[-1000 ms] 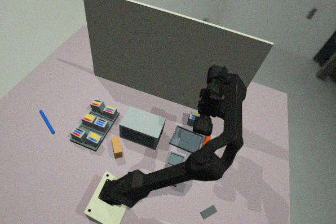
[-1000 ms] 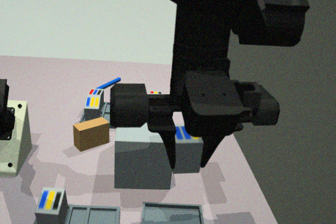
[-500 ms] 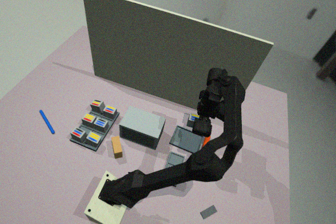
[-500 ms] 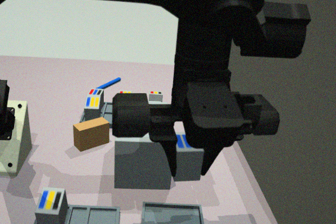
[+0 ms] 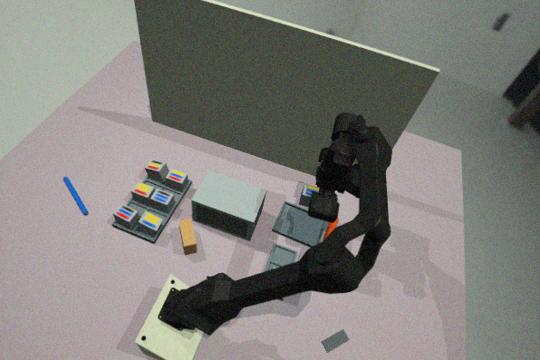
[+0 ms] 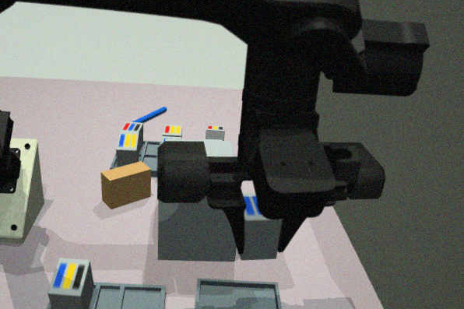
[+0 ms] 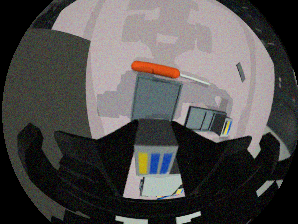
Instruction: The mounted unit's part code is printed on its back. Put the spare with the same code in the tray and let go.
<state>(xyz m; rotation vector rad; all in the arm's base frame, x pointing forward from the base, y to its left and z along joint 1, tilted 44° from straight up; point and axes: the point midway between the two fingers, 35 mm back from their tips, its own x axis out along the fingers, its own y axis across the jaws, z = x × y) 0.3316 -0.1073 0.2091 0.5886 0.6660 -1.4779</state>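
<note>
My gripper tip is now 10 mm past the dark grey tray, 20 mm to the right of it and 120 mm above it. Round my gripper tip: grey rack 150 mm behind, 40 mm to the left, 120 mm below; then mounted unit 50 mm behind, 220 mm to the left, 70 mm below; then grey spare 20 mm to the left, 20 mm above.
</note>
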